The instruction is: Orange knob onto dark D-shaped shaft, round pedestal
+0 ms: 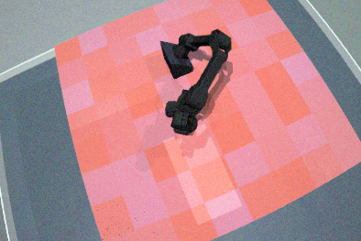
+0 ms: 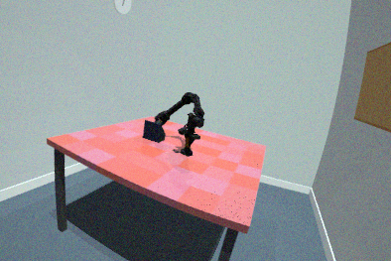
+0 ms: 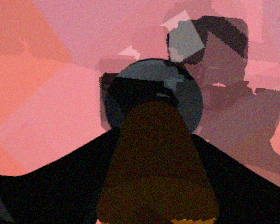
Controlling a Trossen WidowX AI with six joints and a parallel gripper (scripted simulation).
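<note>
My gripper tip is 3 cm above the round dark pedestal. From my gripper tip the other things lie so: orange knob: 2 cm above.
</note>
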